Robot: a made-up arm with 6 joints.
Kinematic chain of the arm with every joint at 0, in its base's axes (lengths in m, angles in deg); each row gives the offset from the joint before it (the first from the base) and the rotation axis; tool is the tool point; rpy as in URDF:
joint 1: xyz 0 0 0.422 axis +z
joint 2: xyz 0 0 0 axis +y
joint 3: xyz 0.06 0 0.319 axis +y
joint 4: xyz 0.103 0 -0.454 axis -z
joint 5: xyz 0 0 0 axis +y
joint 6: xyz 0.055 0 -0.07 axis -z
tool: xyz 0 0 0 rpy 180 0 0
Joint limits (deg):
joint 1: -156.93..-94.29
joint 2: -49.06..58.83
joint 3: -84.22..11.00
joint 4: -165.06..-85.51
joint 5: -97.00..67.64
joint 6: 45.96..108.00
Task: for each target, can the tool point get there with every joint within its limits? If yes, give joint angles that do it. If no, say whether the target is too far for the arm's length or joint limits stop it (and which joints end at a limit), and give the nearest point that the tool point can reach.
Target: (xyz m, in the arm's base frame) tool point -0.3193 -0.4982 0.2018
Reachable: yes | joints -125.27 39.75 -68.45 -108.36 19.52 91.71
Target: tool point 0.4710 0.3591 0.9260
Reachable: no: joint limits stop it (at a limit: joint 1, joint 2, joint 3, joint 4) | nearest point 0.0642 -0.0156 1.0249 | short by 0.562 m
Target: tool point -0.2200 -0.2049 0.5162
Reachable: yes | joints -149.73 -37.48 -22.75 -129.43 -35.67 78.96
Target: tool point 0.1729 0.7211 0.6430
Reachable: no: joint limits stop it (at a limit: joint 2, joint 3, joint 4) | nearest point 0.0384 0.1601 0.3236 | short by 0.659 m
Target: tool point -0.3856 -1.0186 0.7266
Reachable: no: too far | nearest point -0.2488 -0.6572 0.6185 | short by 0.401 m
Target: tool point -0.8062 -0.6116 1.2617
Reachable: no: too far | nearest point -0.4474 -0.3394 0.8879 | short by 0.585 m
